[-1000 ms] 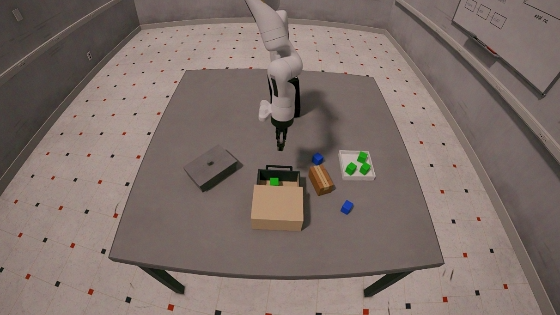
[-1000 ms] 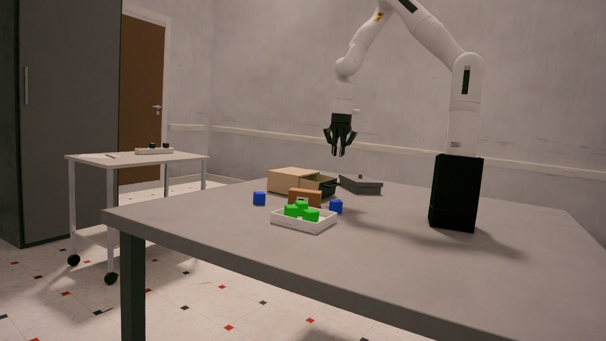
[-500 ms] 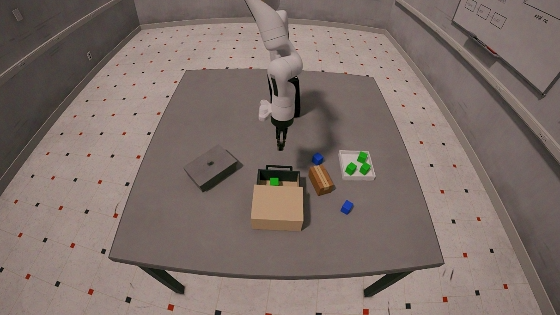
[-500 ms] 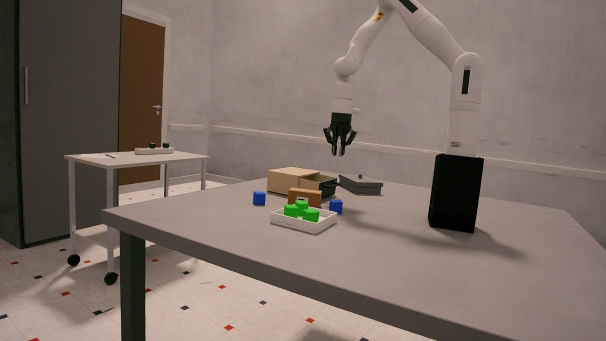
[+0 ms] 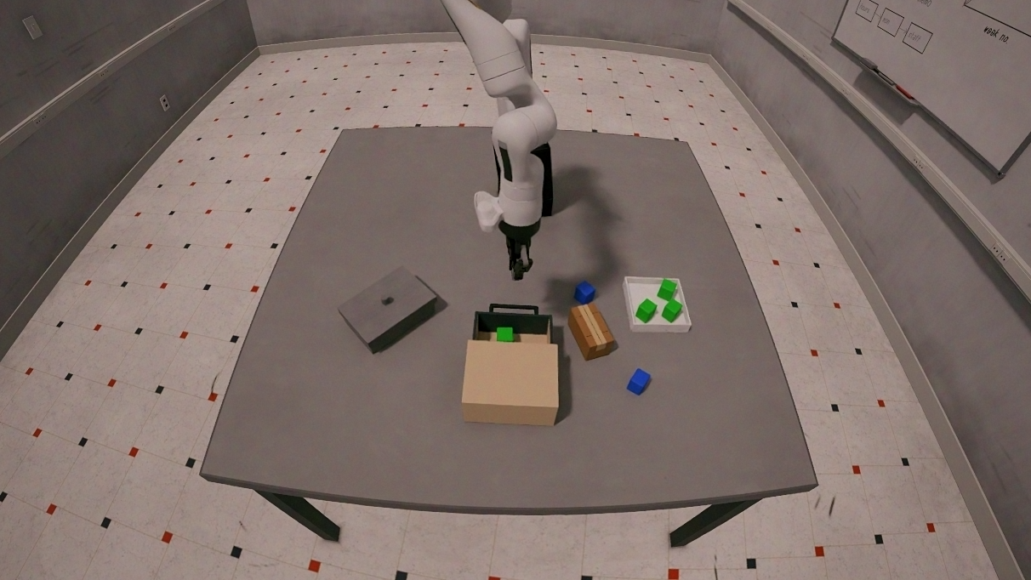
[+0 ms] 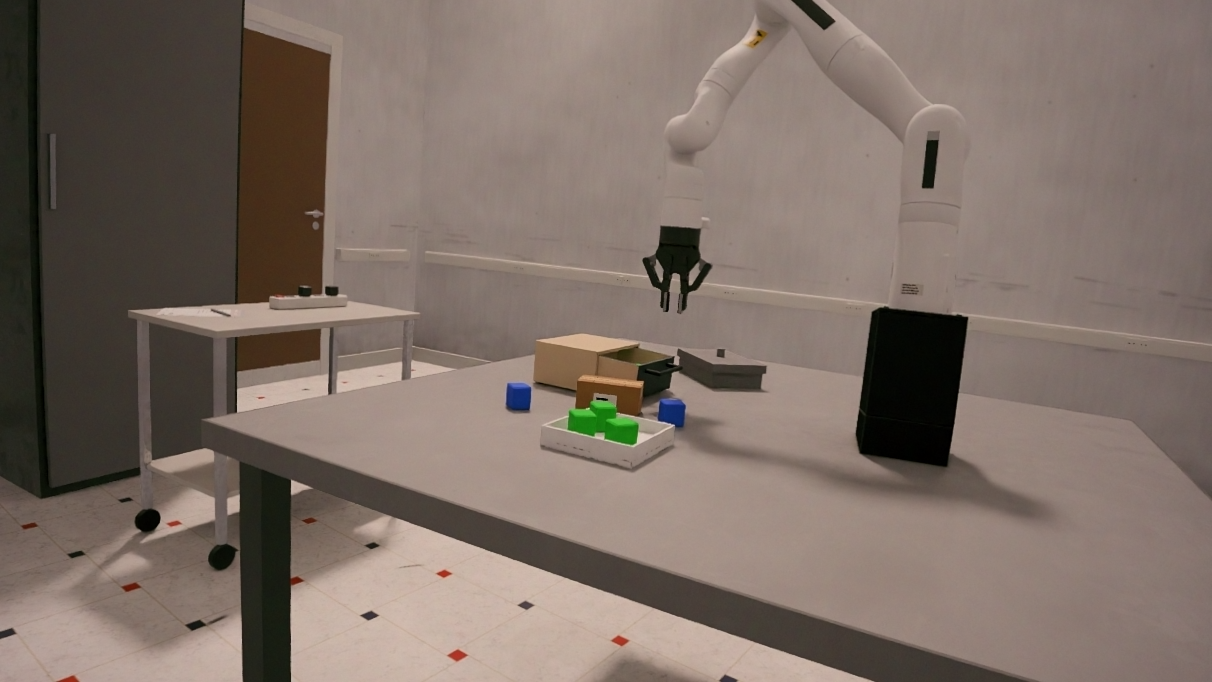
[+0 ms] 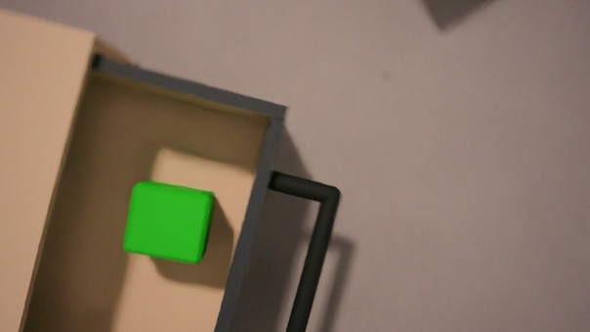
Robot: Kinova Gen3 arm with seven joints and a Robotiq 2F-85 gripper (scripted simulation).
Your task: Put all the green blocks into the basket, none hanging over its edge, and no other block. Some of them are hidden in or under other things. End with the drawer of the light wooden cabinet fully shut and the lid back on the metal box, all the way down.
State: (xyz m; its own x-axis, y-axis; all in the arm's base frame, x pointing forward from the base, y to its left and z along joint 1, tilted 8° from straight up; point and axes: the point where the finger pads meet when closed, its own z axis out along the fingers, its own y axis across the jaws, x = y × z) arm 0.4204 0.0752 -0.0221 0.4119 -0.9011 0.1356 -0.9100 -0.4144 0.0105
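Right now the drawer is 7 cm ahead of my hand, 1 cm to the left of it and 15 cm below it. Round my hand: light wooden cabinet (12 cm ahead, 2 cm to the left, 15 cm below); brown cardboard box (17 cm to the left, 15 cm below); lid (4 cm ahead, 28 cm to the right, 14 cm below).
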